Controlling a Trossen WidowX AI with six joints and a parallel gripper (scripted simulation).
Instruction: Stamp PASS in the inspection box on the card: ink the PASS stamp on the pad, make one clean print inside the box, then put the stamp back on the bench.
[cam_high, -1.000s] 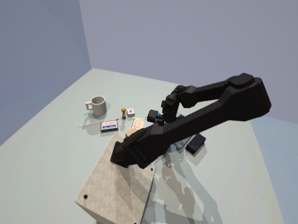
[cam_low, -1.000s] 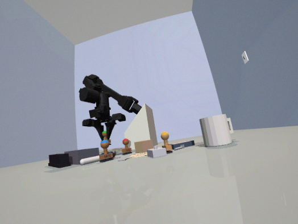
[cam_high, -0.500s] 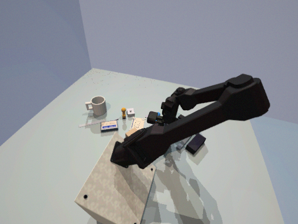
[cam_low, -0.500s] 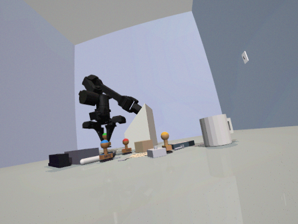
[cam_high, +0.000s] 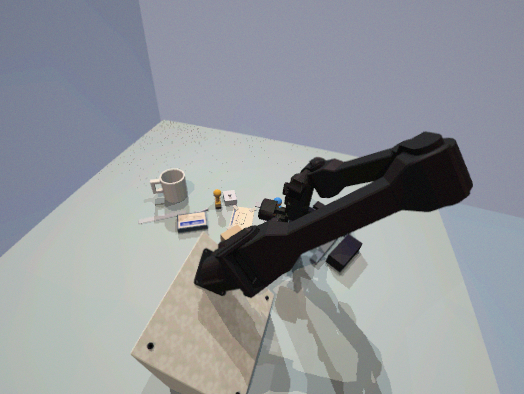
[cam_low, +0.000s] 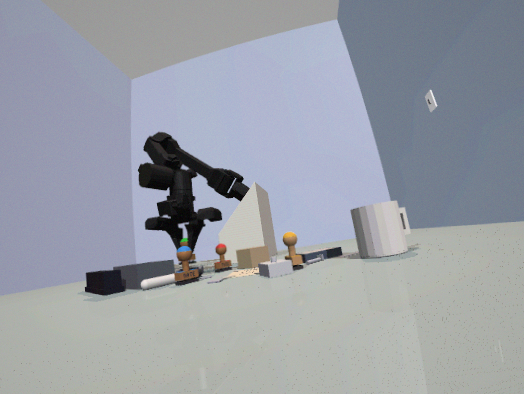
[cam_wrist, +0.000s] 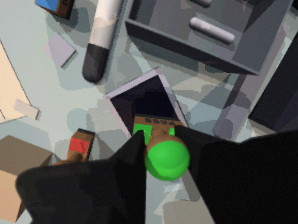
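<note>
Now: gripper tip 50 mm above the dark ink pad. Round my gripper tip: red-knobbed stamp: 20 mm behind, 80 mm to the left, 30 mm below; then marker: 90 mm ahead, 20 mm to the left, 40 mm below; then green-knobbed stamp: right at my gripper tip.
</note>
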